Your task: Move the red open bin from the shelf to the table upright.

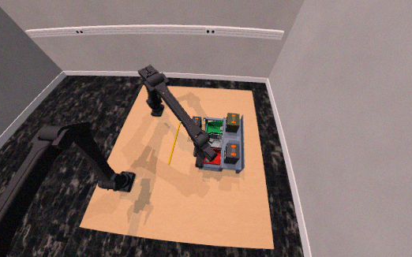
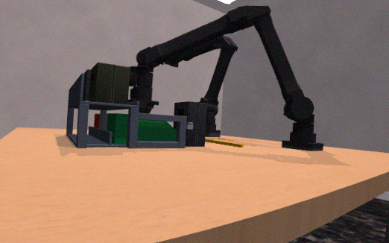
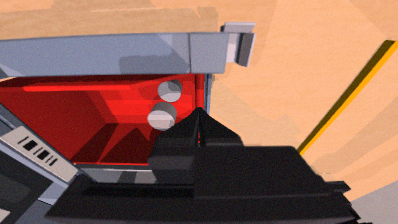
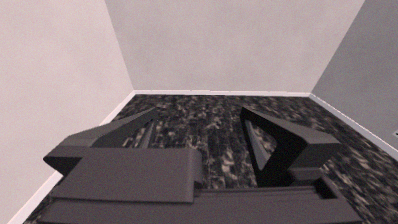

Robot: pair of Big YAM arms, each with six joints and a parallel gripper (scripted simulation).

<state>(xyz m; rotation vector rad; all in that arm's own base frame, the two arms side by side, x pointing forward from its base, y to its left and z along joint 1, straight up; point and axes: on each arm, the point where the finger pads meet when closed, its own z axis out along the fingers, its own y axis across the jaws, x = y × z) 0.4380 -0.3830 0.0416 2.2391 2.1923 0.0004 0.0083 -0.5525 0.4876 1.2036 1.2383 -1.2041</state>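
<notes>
My left gripper is now 12 cm to the right of the grey bin, 8 cm short of it and 1 cm above it. The rest, counted from my left hand: black box (22 cm to the left, 8 cm behind, 2 cm above); grey shelf (12 cm to the left, 10 cm ahead, 2 cm above); green bin (23 cm to the left, 7 cm ahead, 1 cm below).
</notes>
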